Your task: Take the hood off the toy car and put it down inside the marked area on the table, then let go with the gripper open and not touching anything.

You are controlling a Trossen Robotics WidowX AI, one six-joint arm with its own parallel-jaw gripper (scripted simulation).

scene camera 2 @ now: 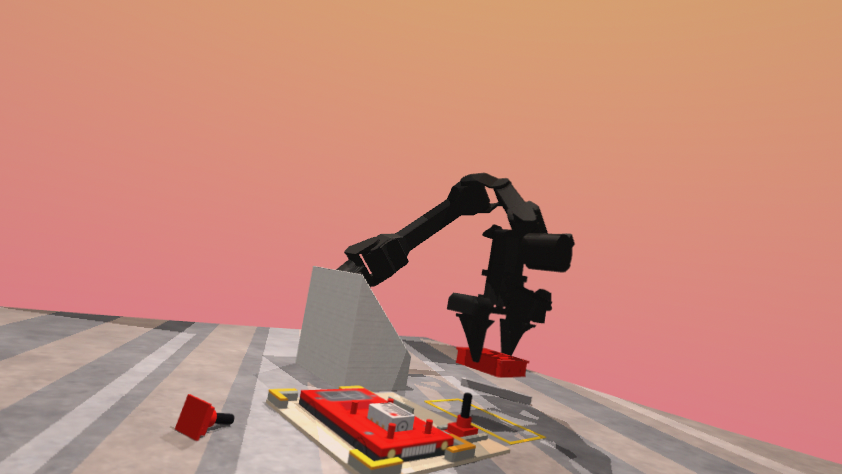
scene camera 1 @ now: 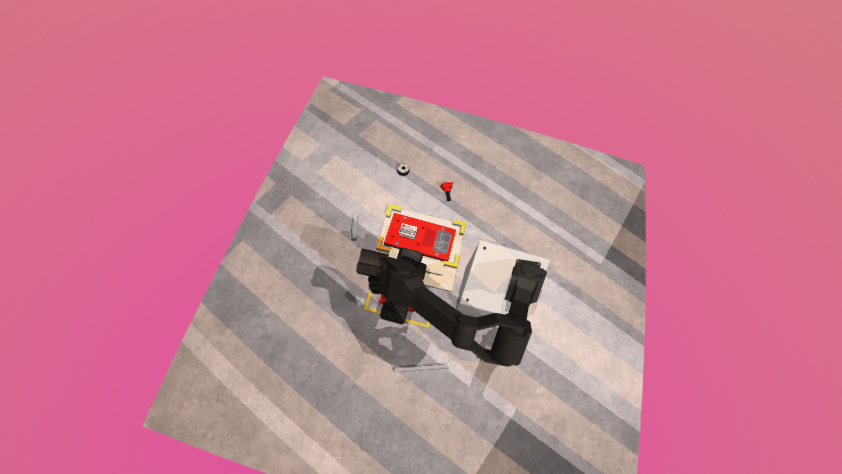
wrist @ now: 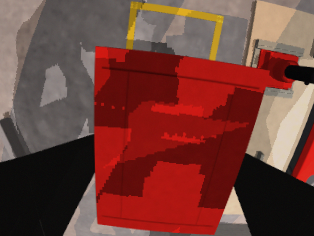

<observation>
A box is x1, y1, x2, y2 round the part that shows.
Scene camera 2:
gripper: [447, 264, 552, 361]
red hood: [456, 346, 529, 377], held by the gripper
red toy car: [299, 388, 453, 462]
</observation>
